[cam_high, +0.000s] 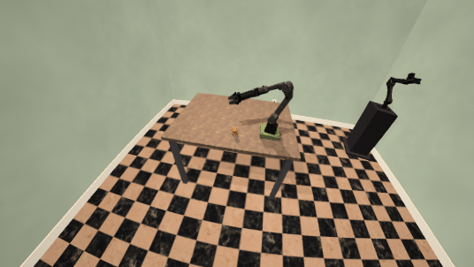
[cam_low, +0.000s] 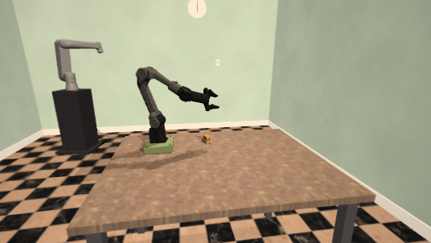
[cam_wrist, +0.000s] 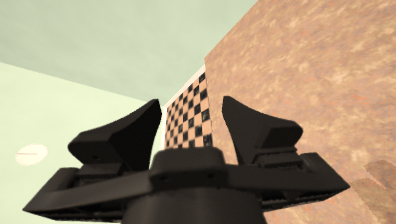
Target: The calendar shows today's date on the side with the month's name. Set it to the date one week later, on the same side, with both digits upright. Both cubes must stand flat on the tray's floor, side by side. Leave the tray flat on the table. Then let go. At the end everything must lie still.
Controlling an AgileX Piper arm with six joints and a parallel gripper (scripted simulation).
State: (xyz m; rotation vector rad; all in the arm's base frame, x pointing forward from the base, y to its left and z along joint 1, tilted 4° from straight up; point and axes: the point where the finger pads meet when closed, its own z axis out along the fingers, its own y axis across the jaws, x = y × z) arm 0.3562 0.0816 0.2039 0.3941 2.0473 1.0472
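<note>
Now: the orange tray 260 mm below my hand, 70 mm behind it and 20 mm to the left of it.
</note>
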